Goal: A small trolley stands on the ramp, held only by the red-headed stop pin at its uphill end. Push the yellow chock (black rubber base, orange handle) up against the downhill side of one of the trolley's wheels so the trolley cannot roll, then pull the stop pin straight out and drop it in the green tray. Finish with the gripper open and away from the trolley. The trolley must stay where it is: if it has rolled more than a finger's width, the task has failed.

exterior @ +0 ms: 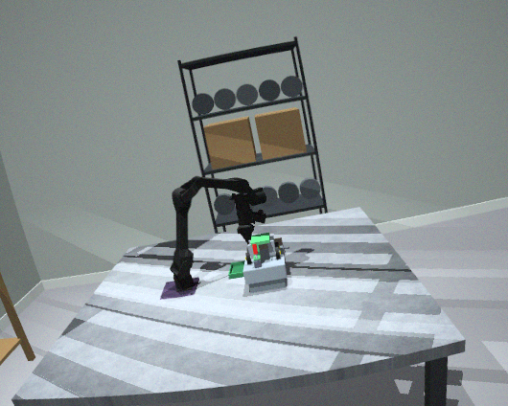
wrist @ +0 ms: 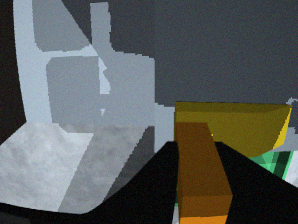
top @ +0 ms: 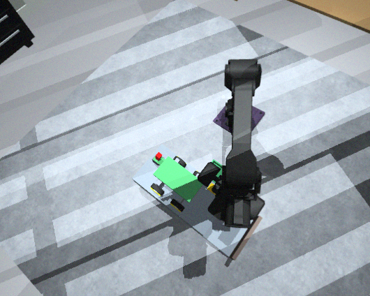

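Right now my gripper tip is 23 cm to the left of the stop pin, 4 cm below it and 2 cm short of it. Round my gripper tip: green tray 9 cm below, 6 cm behind, 5 cm to the right; brown lip 11 cm to the left, 6 cm below, 6 cm ahead; yellow chock 2 cm to the right, 1 cm below.
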